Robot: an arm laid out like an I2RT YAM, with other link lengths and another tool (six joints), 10 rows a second.
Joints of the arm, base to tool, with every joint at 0 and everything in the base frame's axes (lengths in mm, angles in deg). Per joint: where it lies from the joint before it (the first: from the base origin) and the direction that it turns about. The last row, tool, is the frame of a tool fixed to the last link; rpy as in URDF.
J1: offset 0 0 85 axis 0 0 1
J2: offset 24 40.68 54.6 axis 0 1 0
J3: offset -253.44 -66.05 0 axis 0 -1 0
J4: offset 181.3 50.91 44.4 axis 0 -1 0
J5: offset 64.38 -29.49 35.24 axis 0 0 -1
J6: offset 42.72 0 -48.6 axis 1 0 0
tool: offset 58 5 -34 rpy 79.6 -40.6 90
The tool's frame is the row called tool.
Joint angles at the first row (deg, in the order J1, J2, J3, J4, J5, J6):
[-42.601, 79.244, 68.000, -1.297, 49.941, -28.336]
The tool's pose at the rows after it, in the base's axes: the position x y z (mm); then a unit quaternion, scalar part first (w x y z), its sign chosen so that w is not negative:
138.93, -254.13, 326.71, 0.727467, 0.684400, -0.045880, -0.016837
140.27, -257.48, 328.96, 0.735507, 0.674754, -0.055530, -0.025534
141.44, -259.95, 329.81, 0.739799, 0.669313, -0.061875, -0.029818
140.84, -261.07, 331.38, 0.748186, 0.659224, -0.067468, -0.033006
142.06, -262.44, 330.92, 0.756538, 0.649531, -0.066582, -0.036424
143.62, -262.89, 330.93, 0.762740, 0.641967, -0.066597, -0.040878
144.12, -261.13, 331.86, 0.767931, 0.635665, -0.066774, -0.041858
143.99, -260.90, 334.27, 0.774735, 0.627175, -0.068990, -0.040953
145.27, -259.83, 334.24, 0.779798, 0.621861, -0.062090, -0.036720
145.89, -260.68, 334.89, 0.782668, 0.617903, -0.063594, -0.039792
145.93, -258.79, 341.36, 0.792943, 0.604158, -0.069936, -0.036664
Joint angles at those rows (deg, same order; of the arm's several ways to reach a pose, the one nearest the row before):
[-43.252, 80.333, 68.031, 1.142, 50.919, -29.370]
[-43.155, 81.248, 68.119, 3.844, 52.681, -30.472]
[-43.157, 81.934, 68.199, 5.533, 53.613, -31.011]
[-43.160, 81.916, 67.135, 8.940, 54.469, -32.543]
[-42.956, 82.198, 65.570, 13.290, 55.048, -34.799]
[-42.564, 82.559, 64.573, 16.593, 55.904, -36.632]
[-42.055, 82.297, 63.564, 19.013, 56.542, -38.005]
[-41.917, 82.109, 62.745, 21.873, 56.774, -39.515]
[-41.574, 81.829, 61.461, 24.428, 56.214, -41.041]
[-41.506, 82.199, 61.281, 26.035, 56.640, -41.986]
[-41.015, 81.764, 60.692, 29.787, 57.217, -44.112]

